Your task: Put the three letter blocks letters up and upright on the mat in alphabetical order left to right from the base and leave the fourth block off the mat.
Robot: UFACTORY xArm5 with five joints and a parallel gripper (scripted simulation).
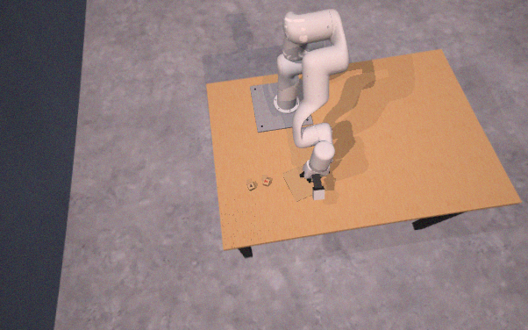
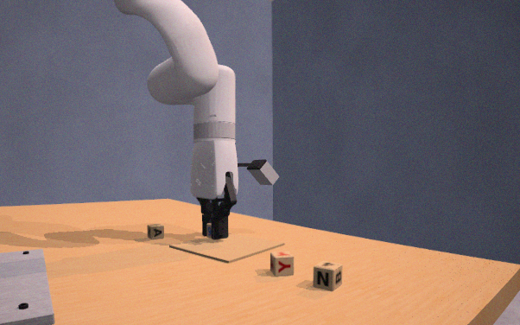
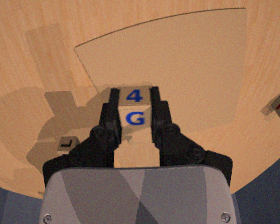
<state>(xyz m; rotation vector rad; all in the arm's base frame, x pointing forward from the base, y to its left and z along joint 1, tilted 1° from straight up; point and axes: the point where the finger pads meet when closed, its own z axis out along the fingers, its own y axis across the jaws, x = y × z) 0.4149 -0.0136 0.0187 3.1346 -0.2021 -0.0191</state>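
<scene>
The blue-lettered block is 1 cm below my hand. The rest, counted from my hand: black-lettered block 27 cm to the right, 4 cm behind, 2 cm below; thin tan mat 4 cm to the right, 3 cm below; red-lettered block 20 cm to the right, 4 cm behind, 2 cm below.
</scene>
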